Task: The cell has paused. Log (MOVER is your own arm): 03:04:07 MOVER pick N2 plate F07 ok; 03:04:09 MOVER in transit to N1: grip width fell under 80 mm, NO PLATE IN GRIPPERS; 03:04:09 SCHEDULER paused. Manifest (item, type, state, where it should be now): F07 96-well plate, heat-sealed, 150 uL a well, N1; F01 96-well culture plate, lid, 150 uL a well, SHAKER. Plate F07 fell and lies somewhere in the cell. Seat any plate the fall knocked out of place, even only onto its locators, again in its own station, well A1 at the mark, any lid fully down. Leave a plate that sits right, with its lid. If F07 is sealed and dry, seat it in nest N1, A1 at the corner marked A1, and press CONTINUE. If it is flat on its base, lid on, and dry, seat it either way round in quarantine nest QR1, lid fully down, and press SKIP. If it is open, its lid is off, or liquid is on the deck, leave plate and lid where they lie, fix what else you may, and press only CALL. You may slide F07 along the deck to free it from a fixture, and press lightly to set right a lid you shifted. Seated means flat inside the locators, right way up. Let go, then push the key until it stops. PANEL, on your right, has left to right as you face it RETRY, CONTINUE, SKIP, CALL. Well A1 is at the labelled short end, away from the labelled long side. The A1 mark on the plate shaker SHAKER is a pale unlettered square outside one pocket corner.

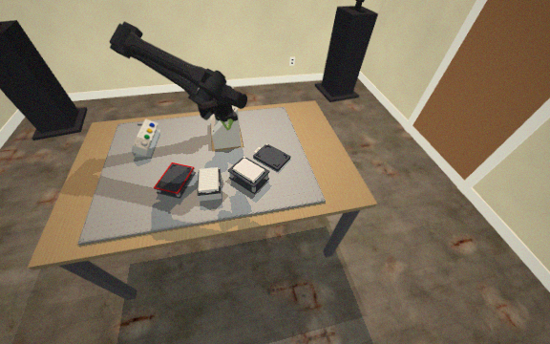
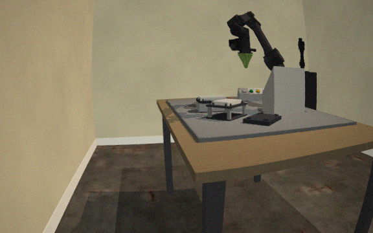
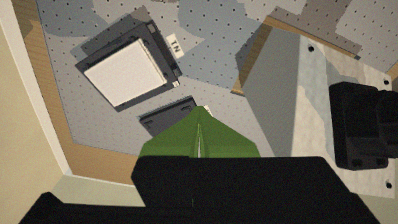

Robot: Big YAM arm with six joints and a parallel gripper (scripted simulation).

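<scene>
The green continue key lies 26 cm behind my hand, 40 cm to the right of it and 16 cm below it. The rest, counted from my hand: red-framed nest: 5 cm ahead, 29 cm to the right, 19 cm below; then white plate: 13 cm ahead, 5 cm to the left, 16 cm below; then white retry key: 22 cm behind, 41 cm to the right, 16 cm below.
</scene>
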